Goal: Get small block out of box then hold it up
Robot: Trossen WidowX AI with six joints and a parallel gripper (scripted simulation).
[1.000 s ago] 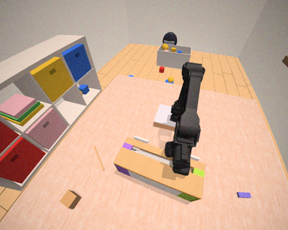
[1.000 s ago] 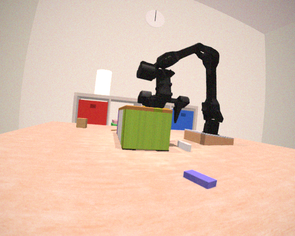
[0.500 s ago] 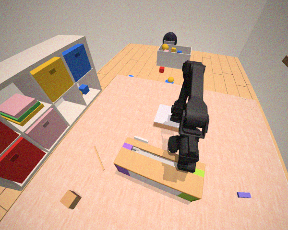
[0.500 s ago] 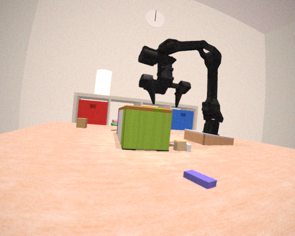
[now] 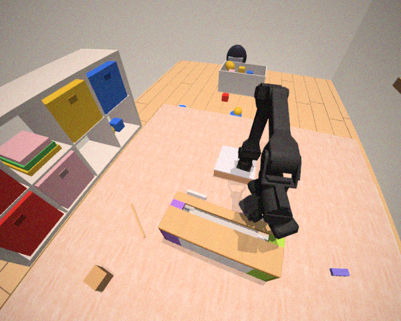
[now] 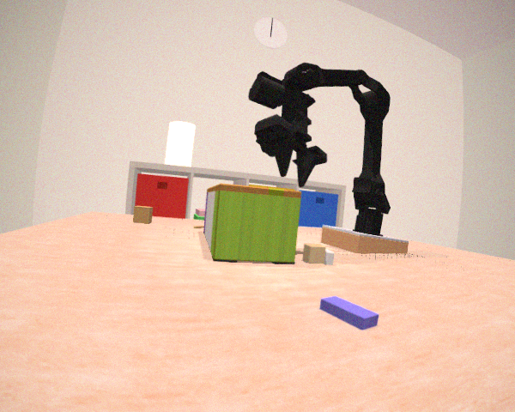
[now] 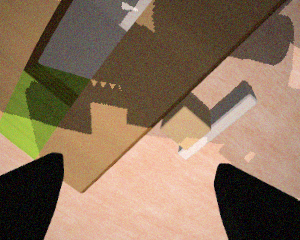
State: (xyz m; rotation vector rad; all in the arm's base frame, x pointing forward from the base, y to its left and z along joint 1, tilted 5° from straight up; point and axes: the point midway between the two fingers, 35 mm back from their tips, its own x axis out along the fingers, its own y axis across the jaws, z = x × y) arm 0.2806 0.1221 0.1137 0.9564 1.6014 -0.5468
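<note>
Now: the tan block 13 cm below my gripper tip, 5 cm behind it and 3 cm to the left of it. From my gripper tip the other things lie so: thin stick 46 cm to the right, 15 cm below, 14 cm ahead; box 13 cm to the right, 9 cm below, 4 cm ahead.
</note>
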